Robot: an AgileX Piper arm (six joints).
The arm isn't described. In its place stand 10 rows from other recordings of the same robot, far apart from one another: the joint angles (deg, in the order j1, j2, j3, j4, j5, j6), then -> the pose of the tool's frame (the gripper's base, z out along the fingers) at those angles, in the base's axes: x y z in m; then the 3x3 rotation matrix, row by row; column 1 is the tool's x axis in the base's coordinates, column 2 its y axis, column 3 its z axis.
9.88 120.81 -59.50 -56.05 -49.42 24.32 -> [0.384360 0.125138 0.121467], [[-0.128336 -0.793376 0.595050], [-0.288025 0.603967 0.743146], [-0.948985 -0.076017 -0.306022]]
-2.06 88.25 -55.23 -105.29 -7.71 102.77 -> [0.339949 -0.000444 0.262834], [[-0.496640 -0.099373 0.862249], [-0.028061 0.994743 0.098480], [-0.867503 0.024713 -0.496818]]
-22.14 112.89 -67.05 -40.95 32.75 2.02 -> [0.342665 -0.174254 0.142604], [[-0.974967 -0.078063 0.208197], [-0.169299 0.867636 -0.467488], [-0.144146 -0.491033 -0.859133]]
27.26 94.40 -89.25 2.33 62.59 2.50 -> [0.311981 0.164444 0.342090], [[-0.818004 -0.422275 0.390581], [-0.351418 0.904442 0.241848], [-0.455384 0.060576 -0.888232]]
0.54 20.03 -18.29 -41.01 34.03 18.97 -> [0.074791 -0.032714 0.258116], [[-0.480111 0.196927 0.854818], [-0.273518 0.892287 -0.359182], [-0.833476 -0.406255 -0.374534]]
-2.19 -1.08 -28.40 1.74 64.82 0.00 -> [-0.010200 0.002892 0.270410], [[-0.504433 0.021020 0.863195], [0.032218 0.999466 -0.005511], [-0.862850 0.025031 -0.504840]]
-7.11 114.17 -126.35 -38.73 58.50 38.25 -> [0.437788 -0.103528 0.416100], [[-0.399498 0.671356 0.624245], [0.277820 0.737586 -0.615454], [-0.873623 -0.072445 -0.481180]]
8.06 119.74 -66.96 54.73 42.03 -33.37 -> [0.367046 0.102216 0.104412], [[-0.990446 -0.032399 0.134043], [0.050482 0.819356 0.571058], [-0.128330 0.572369 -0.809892]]
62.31 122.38 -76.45 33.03 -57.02 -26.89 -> [0.253871 0.394216 0.209028], [[0.165103 -0.562571 0.810095], [0.068090 0.825909 0.559676], [-0.983923 -0.037245 0.174666]]
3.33 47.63 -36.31 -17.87 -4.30 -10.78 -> [0.180341 0.012590 0.348356], [[0.004679 -0.089734 0.995955], [-0.479147 0.873990 0.080996], [-0.877722 -0.477587 -0.038906]]
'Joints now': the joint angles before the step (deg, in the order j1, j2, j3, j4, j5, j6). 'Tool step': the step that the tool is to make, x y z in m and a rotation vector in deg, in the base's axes. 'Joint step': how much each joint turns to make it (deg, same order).
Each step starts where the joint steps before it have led.
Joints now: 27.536 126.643 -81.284 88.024 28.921 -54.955
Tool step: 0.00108 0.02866 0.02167 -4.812 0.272 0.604
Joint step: 3.840 0.216 -7.703 -22.494 -2.634 23.799
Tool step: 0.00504 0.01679 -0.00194 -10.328 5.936 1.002
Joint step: 2.208 4.086 -10.596 -31.052 8.341 30.819
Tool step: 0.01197 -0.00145 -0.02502 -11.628 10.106 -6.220
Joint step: 0.248 7.060 -10.629 -17.992 13.591 22.355
